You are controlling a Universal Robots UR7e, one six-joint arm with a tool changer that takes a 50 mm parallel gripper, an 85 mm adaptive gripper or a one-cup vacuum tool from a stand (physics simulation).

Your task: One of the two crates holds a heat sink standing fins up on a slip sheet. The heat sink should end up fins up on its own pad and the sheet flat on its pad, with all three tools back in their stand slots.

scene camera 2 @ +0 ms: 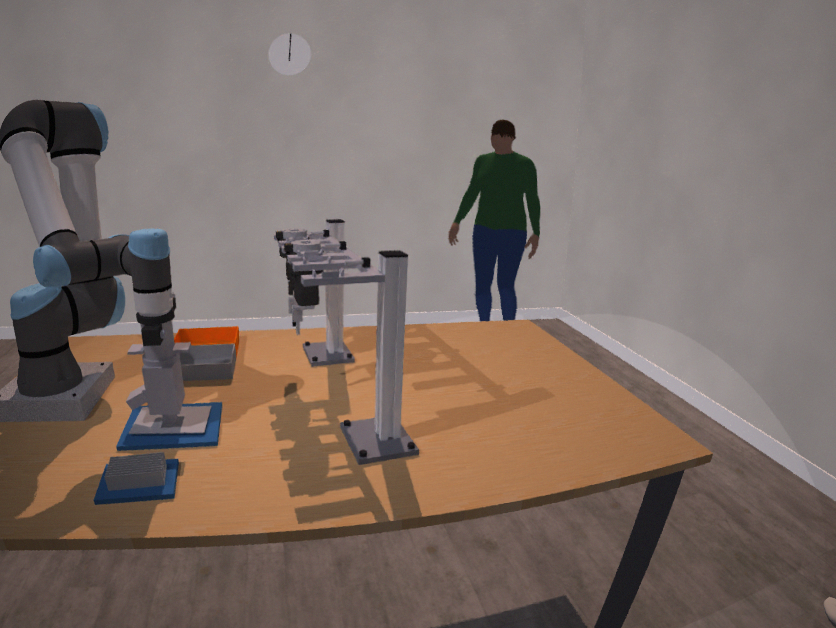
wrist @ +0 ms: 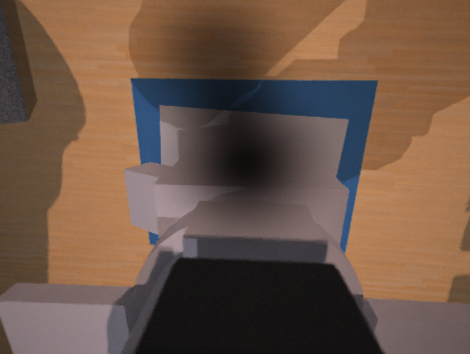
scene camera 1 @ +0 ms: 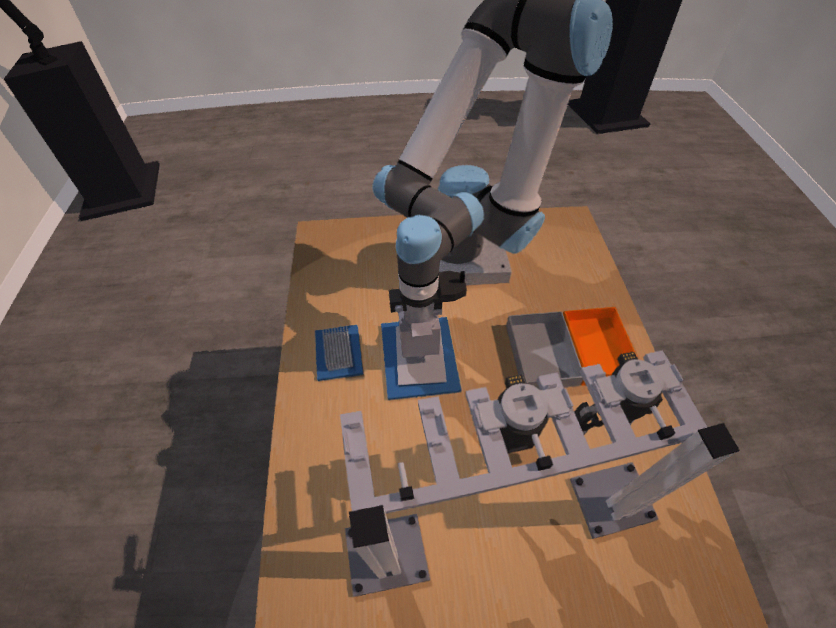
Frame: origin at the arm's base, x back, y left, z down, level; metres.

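Seen in the pictures: arm's base at its link origin: (scene camera 2: pixel 51 383).
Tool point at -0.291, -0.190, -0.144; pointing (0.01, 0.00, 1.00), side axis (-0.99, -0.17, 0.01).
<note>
Offsets run from my tool point to a thing's top centre, as dx, dy, dz. "pt": to the spot under its first point.
The arm carries the one-cup vacuum tool, my gripper (scene camera 1: pixel 420 348) (scene camera 2: pixel 163 413). It is down on the slip sheet {-0.001, +0.002, +0.176} (scene camera 1: pixel 420 375) (scene camera 2: pixel 192 420) (wrist: pixel 310 131), which lies level at the larger blue pad (scene camera 1: pixel 422 390) (scene camera 2: pixel 213 430) (wrist: pixel 366 100). The sheet is slightly askew, with blue around it. The tool hides the cup's contact; a small gap under the sheet cannot be ruled out. The heat sink {+0.065, -0.182, +0.154} (scene camera 1: pixel 337 348) (scene camera 2: pixel 137 474) stands fins up on the smaller blue pad {pt +0.002, -0.149, +0.184} (scene camera 1: pixel 357 369) (scene camera 2: pixel 171 476). Two other tools {pt -0.323, +0.056, -0.154} (scene camera 1: pixel 523 407) {pt -0.337, +0.236, -0.154} (scene camera 1: pixel 638 381) hang in the stand (scene camera 1: pixel 473 484) (scene camera 2: pixel 390 337).
The grey crate {-0.079, +0.284, +0.151} (scene camera 1: pixel 535 317) (scene camera 2: pixel 206 371) and the orange crate {-0.106, +0.424, +0.151} (scene camera 1: pixel 589 313) (scene camera 2: pixel 206 331) stand side by side near the stand. The stand's leftmost slot in scene camera 1 is empty. The robot's base (scene camera 1: pixel 498 273) (wrist: pixel 10 80) is behind the pads. A person (scene camera 2: pixel 503 196) stands beyond the table.
</note>
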